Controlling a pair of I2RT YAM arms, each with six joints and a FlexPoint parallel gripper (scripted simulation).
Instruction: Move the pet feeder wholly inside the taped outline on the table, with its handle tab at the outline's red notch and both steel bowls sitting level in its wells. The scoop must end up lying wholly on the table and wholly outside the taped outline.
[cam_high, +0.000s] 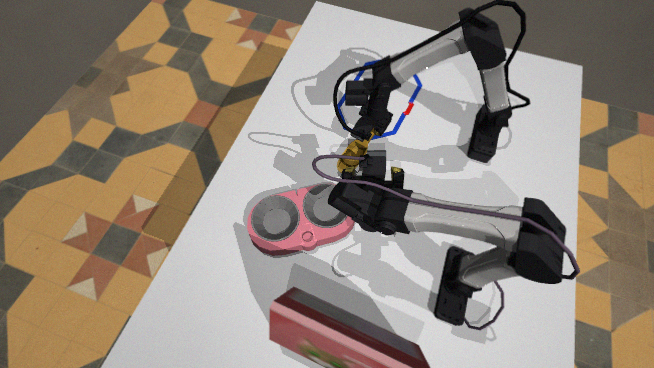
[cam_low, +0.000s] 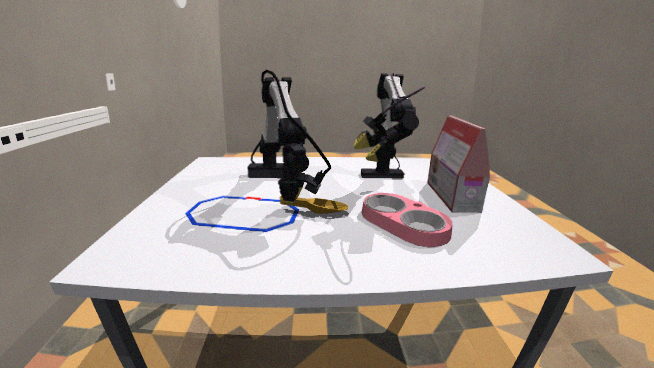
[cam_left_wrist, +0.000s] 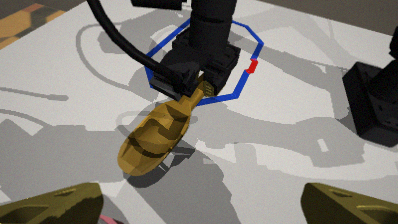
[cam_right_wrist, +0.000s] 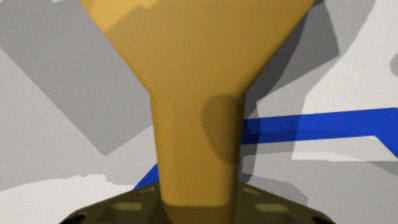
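My right hand is 90 mm to the right of the yellow scoop, 20 mm short of it and 10 mm above it. Round my right hand: food bag: 640 mm to the left, 120 mm above, 110 mm behind; blue taped outline: 180 mm to the right, 30 mm below, 20 mm ahead; pink pet feeder: 370 mm to the left, 100 mm ahead, 20 mm below.
The pink pet feeder is 150 mm ahead of my left hand, 130 mm to the left of it and 180 mm below it. From my left hand the other things lie so: yellow scoop: 70 mm ahead, 150 mm to the right, 180 mm below; then food bag: 60 mm behind, 400 mm to the left, 50 mm below; then blue taped outline: 70 mm ahead, 420 mm to the right, 200 mm below.
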